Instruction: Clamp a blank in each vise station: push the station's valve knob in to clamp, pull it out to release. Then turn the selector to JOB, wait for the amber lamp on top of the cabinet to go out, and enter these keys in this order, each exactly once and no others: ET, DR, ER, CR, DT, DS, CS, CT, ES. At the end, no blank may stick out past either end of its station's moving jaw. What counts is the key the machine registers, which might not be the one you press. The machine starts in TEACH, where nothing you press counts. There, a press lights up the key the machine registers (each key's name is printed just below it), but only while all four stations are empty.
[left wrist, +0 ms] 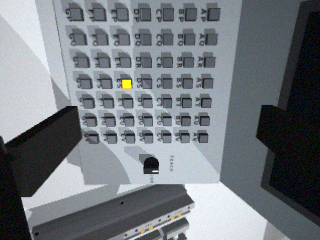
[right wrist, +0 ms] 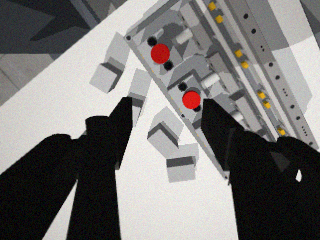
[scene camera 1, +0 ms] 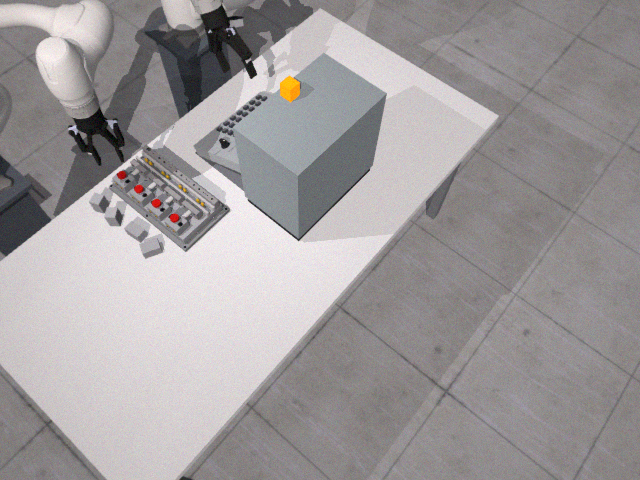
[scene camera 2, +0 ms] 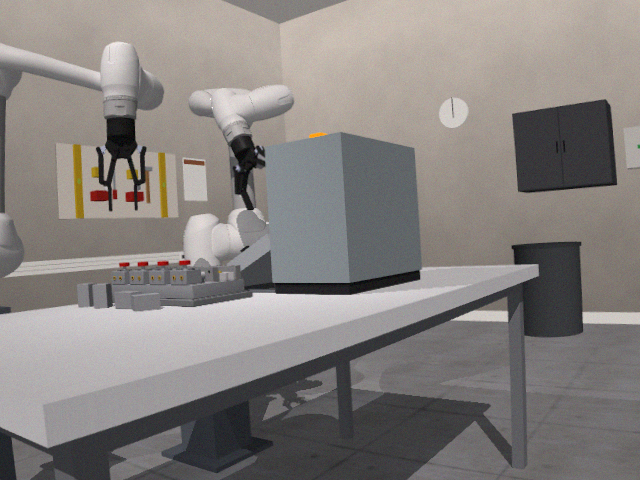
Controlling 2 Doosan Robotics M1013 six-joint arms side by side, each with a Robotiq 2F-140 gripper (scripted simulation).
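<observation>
There is a grey cabinet here, and I can see a key panel and a moving jaw as well. My right gripper is visible to me in scene camera 1 and in the right wrist view. As for my left gripper, I see it both in scene camera 2 and in the left wrist view.
</observation>
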